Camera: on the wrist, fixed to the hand. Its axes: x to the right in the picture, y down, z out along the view.
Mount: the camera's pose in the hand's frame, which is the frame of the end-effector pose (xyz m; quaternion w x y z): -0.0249 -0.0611 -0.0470 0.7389 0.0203 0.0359 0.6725
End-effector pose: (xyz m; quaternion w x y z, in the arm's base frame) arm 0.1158 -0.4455 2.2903 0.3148 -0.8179 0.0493 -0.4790
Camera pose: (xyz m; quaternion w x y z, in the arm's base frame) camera 0.0507 -0.4093 2.3220 0.5696 -0.5476 0.5881 -0.1726
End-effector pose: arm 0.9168 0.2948 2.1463 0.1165 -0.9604 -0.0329 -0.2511
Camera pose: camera 0.8654 0.3427 2.1866 0.2756 -0.7204 0.6206 -0.1410
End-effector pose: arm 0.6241 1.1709 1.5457 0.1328 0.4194 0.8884 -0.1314
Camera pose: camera 0.5858 1.1319 1.6055 0.1461 0.9148 0.3765 -0.0108
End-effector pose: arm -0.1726 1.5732 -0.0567 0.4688 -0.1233 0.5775 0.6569
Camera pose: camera -0.1309 1.5138 -0.0927 0.1136 -0.2832 -0.5398 -0.7845
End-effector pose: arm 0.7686 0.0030 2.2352 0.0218 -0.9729 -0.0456 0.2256
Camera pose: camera 0.7622 0.0603 2.2921 0.1142 0.7572 -0.6260 -0.1474
